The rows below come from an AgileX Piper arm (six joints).
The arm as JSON. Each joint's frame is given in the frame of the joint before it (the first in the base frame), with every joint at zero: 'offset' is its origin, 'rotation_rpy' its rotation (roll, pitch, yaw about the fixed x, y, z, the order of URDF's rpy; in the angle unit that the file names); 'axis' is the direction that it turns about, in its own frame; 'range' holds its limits. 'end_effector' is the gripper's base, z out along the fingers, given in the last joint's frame.
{
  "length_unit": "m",
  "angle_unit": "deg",
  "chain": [
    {
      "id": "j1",
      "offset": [
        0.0,
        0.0,
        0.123
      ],
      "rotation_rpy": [
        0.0,
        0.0,
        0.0
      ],
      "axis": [
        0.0,
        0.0,
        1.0
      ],
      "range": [
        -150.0,
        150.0
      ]
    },
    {
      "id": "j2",
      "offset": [
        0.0,
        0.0,
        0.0
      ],
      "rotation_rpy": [
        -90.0,
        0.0,
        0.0
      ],
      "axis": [
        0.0,
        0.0,
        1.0
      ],
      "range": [
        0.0,
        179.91
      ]
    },
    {
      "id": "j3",
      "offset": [
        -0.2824,
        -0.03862,
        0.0
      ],
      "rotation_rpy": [
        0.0,
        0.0,
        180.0
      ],
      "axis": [
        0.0,
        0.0,
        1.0
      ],
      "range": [
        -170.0,
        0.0
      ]
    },
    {
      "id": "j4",
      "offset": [
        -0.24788,
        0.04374,
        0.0
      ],
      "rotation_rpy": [
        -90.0,
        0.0,
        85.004
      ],
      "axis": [
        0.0,
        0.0,
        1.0
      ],
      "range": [
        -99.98,
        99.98
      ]
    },
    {
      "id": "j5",
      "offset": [
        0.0,
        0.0,
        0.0
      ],
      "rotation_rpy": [
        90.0,
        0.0,
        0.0
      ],
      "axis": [
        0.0,
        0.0,
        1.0
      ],
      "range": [
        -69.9,
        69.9
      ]
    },
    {
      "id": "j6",
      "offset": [
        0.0,
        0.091,
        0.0
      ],
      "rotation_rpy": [
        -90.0,
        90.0,
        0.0
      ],
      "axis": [
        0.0,
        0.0,
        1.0
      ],
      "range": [
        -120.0,
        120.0
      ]
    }
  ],
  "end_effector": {
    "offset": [
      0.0,
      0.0,
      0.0
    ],
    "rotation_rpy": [
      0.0,
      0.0,
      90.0
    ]
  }
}
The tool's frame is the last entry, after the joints.
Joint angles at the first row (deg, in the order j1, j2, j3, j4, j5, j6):
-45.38 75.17 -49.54 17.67 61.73 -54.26
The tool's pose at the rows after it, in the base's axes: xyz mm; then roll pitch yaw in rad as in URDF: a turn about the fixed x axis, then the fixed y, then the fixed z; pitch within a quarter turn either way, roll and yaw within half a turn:
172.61, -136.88, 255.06, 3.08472, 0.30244, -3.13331
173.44, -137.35, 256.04, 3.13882, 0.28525, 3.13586
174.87, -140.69, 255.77, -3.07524, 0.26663, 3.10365
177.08, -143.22, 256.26, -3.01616, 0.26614, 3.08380
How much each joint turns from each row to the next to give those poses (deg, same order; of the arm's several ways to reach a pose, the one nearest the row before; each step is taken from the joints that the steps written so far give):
1.04 -1.03 0.00 -1.11 -0.46 2.11
1.42 -0.44 0.00 -3.64 -1.86 4.06
1.42 0.00 0.00 -5.00 -2.62 5.75
1.23 0.00 0.00 -3.91 -2.39 4.48

